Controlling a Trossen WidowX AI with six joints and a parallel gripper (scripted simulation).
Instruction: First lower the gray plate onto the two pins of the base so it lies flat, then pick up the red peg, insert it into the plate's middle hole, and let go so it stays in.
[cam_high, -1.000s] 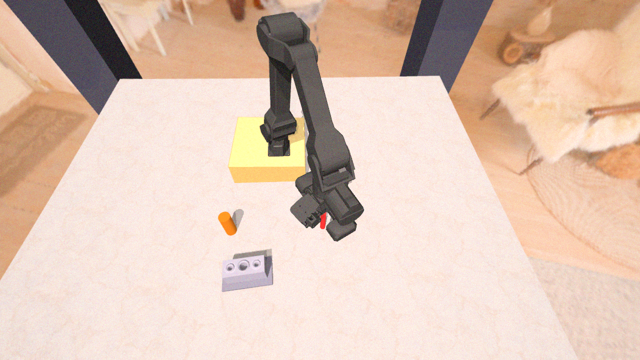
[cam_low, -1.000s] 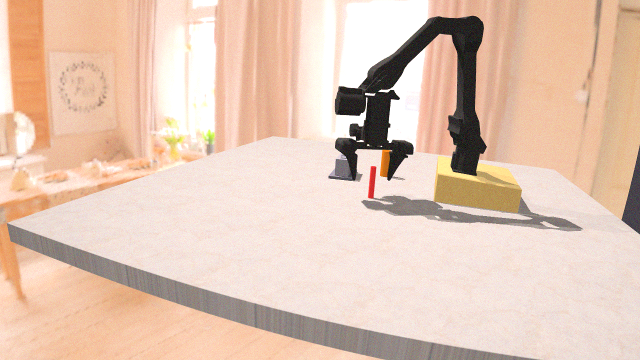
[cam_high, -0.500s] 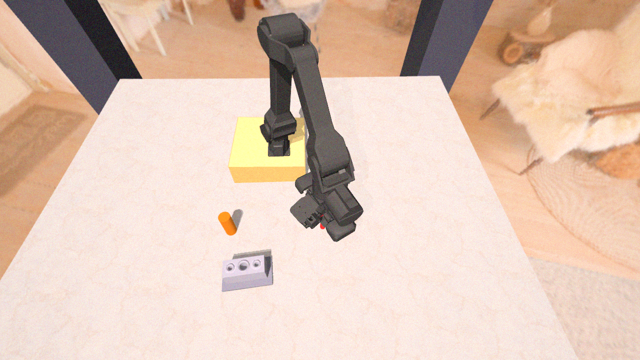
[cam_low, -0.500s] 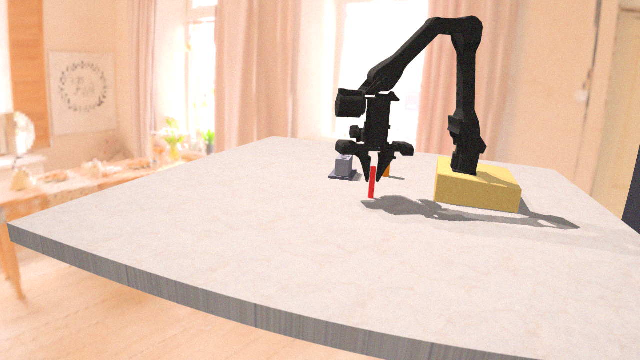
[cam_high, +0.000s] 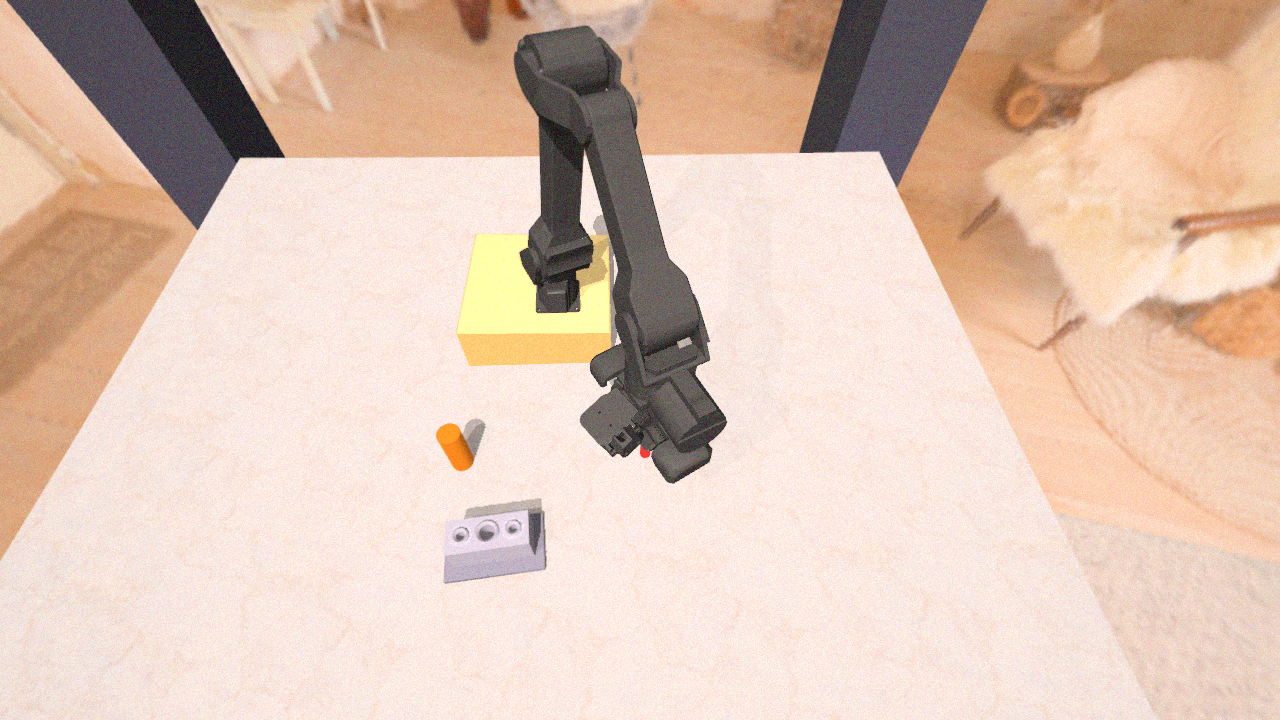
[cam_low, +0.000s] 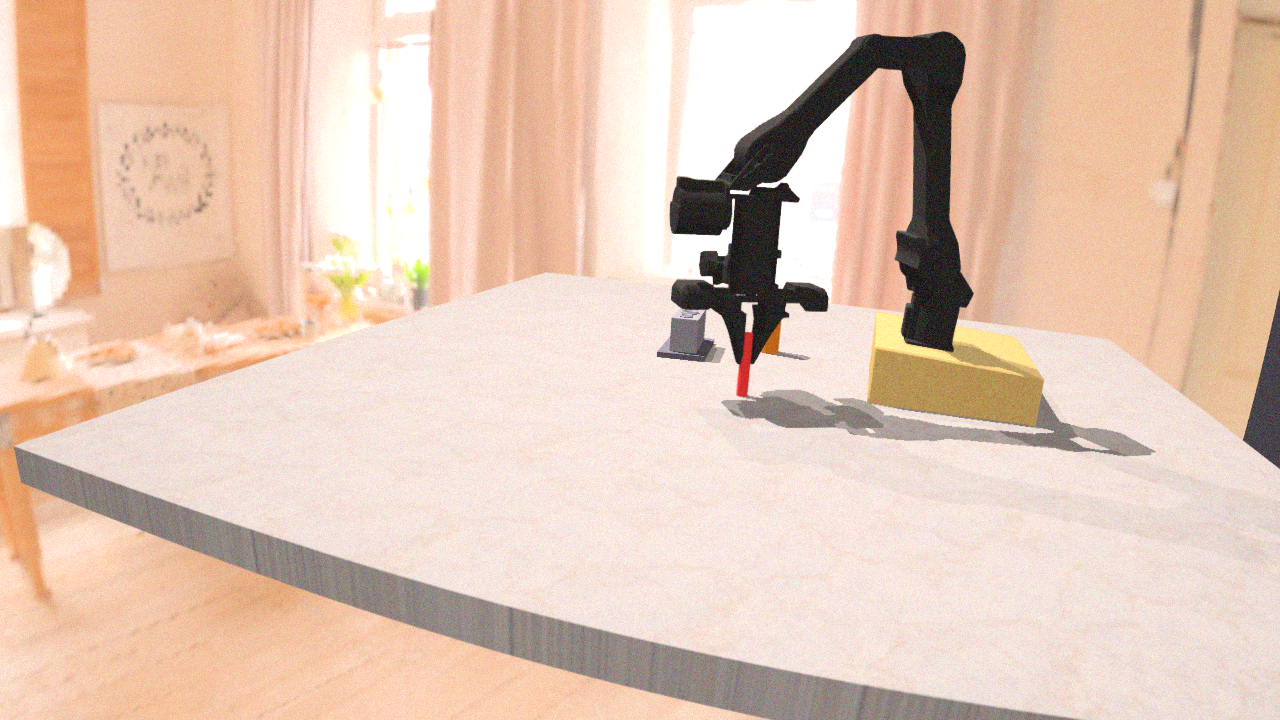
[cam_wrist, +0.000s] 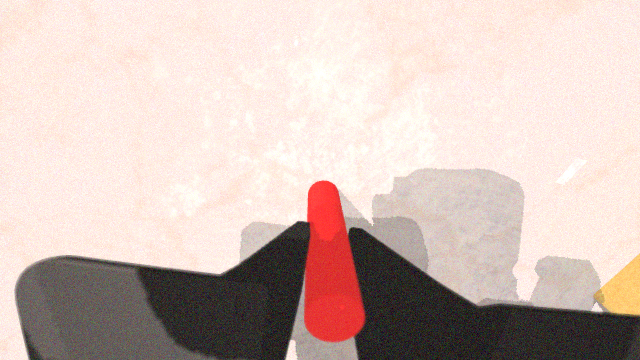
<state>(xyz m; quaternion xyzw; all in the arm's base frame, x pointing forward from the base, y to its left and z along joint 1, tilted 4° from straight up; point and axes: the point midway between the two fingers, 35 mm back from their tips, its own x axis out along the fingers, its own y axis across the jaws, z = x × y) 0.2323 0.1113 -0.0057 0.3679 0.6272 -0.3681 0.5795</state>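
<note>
The gray plate is 200 mm to the right of my gripper tip and 110 mm ahead of it. Round my gripper tip: orange cylinder (250 mm to the right, 10 mm behind); then base (200 mm to the right, 110 mm ahead, 30 mm below); then red peg (right at my gripper tip).
</note>
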